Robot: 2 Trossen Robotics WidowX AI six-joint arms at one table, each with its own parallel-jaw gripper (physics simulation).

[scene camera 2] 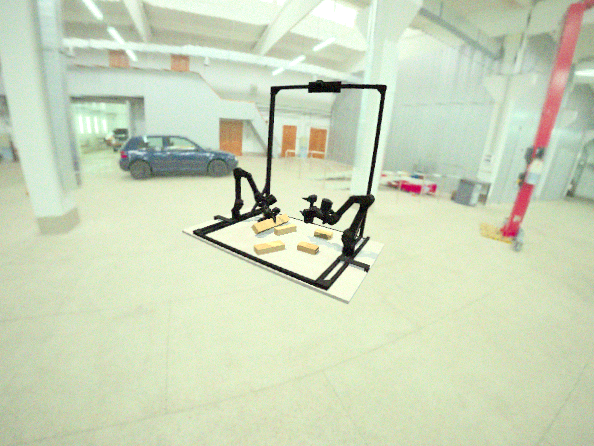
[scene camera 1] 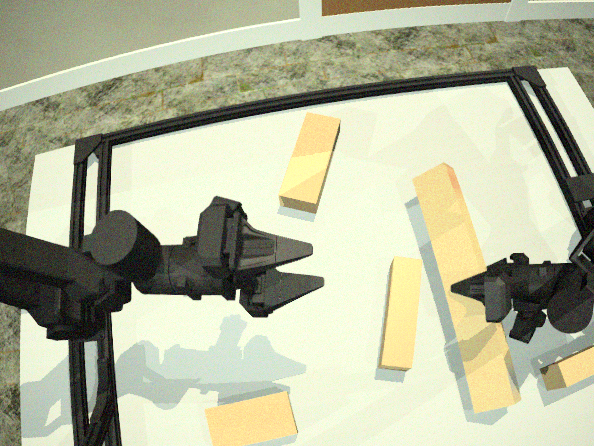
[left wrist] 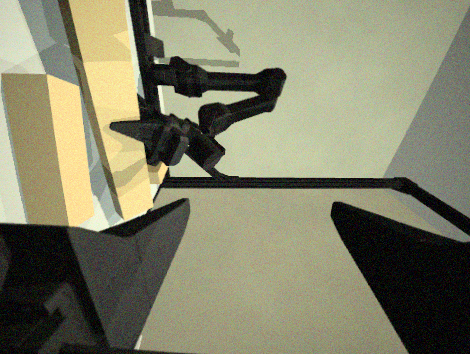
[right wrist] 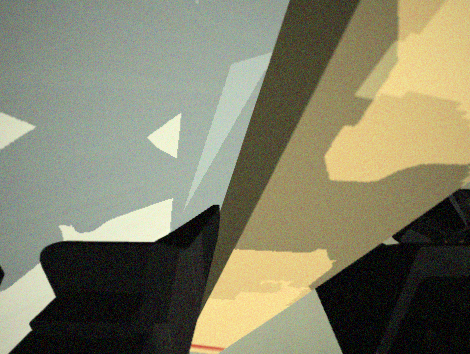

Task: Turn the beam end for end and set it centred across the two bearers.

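Observation:
The long wooden beam is slanted and rolled so that two long faces show; its shadow stands off its left side. A reddish patch shows at its far end. My right gripper is shut on the beam near mid-length; one finger is hidden in scene camera 1. My left gripper is open and empty, left of the beam. Shorter blocks stand at the top centre and beside the beam; I cannot tell which two blocks are the bearers.
Another block lies at the bottom left of scene camera 1, and one block lies at the right edge, close to the beam's near end. Another block shows in scene camera 2. A black frame rims the table.

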